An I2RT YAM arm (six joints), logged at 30 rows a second.
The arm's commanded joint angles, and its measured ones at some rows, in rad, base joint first. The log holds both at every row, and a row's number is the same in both.
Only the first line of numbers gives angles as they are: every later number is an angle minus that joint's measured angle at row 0.
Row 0, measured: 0.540, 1.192, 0.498, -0.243, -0.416, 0.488
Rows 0 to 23, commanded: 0.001, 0.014, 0.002, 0.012, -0.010, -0.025; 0.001, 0.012, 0.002, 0.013, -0.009, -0.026; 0.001, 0.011, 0.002, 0.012, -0.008, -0.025; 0.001, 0.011, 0.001, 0.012, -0.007, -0.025; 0.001, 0.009, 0.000, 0.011, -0.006, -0.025; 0.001, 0.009, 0.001, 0.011, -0.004, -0.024; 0.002, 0.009, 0.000, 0.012, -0.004, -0.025; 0.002, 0.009, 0.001, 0.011, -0.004, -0.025; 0.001, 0.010, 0.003, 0.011, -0.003, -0.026; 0.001, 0.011, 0.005, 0.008, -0.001, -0.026; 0.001, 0.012, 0.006, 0.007, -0.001, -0.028; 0.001, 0.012, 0.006, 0.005, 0.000, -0.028; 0.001, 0.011, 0.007, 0.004, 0.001, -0.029; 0.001, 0.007, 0.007, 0.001, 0.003, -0.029; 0.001, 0.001, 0.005, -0.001, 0.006, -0.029; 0.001, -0.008, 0.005, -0.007, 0.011, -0.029; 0.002, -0.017, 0.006, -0.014, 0.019, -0.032; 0.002, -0.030, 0.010, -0.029, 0.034, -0.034; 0.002, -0.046, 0.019, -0.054, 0.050, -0.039; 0.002, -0.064, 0.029, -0.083, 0.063, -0.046; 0.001, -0.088, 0.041, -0.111, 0.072, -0.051; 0.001, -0.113, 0.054, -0.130, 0.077, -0.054; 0.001, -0.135, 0.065, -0.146, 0.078, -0.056; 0.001, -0.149, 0.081, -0.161, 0.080, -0.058
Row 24, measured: 0.000, -0.096, 0.023, -0.083, 0.047, -0.011
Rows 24 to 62, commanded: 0.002, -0.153, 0.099, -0.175, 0.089, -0.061; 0.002, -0.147, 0.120, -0.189, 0.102, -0.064; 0.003, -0.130, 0.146, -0.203, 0.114, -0.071; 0.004, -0.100, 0.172, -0.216, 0.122, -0.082; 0.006, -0.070, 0.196, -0.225, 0.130, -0.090; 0.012, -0.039, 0.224, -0.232, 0.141, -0.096; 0.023, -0.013, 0.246, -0.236, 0.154, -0.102; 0.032, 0.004, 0.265, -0.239, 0.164, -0.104; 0.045, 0.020, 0.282, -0.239, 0.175, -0.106; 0.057, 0.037, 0.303, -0.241, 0.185, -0.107; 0.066, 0.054, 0.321, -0.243, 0.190, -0.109; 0.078, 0.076, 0.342, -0.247, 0.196, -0.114; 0.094, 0.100, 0.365, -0.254, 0.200, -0.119; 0.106, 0.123, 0.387, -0.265, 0.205, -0.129; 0.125, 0.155, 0.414, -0.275, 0.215, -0.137; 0.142, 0.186, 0.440, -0.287, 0.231, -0.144; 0.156, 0.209, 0.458, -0.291, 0.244, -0.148; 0.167, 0.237, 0.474, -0.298, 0.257, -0.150; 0.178, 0.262, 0.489, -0.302, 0.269, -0.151; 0.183, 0.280, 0.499, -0.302, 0.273, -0.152; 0.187, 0.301, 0.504, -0.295, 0.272, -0.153; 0.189, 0.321, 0.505, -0.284, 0.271, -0.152; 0.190, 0.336, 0.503, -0.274, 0.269, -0.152; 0.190, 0.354, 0.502, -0.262, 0.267, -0.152; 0.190, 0.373, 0.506, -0.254, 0.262, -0.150; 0.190, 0.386, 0.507, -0.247, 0.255, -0.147; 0.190, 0.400, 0.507, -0.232, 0.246, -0.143; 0.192, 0.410, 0.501, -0.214, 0.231, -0.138; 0.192, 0.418, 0.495, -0.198, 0.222, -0.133; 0.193, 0.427, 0.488, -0.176, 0.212, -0.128; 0.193, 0.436, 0.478, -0.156, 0.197, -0.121; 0.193, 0.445, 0.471, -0.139, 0.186, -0.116; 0.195, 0.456, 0.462, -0.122, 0.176, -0.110; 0.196, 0.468, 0.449, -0.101, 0.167, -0.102; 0.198, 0.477, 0.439, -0.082, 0.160, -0.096; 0.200, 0.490, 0.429, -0.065, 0.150, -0.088; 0.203, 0.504, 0.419, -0.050, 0.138, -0.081; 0.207, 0.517, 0.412, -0.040, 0.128, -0.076; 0.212, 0.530, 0.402, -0.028, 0.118, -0.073
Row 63, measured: 0.197, 0.484, 0.440, -0.078, 0.163, -0.095
